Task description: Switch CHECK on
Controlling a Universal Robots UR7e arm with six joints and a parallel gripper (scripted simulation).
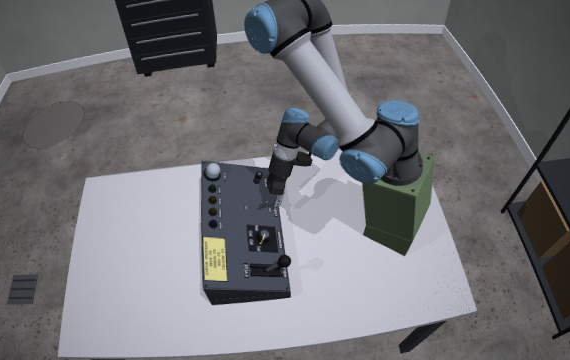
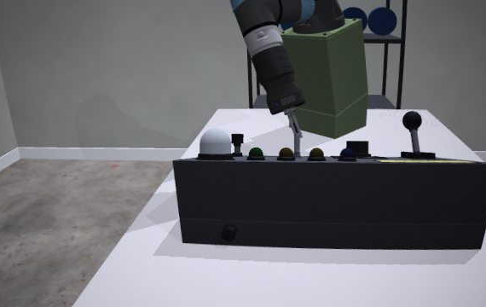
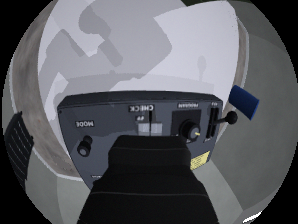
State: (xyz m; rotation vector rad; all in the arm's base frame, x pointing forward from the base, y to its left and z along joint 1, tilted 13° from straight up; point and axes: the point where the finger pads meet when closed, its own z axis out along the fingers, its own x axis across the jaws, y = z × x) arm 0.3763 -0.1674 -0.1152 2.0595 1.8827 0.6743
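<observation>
Now: hand 6 cm short of the thin metal toggle, 1 cm to the left of it and 2 cm above it. Also, from my hand: dark console 10 cm ahead, 4 cm to the left, 3 cm below; ball-topped lever 9 cm ahead, 23 cm to the left; rotary selector 9 cm ahead, 12 cm to the left, 1 cm below.
</observation>
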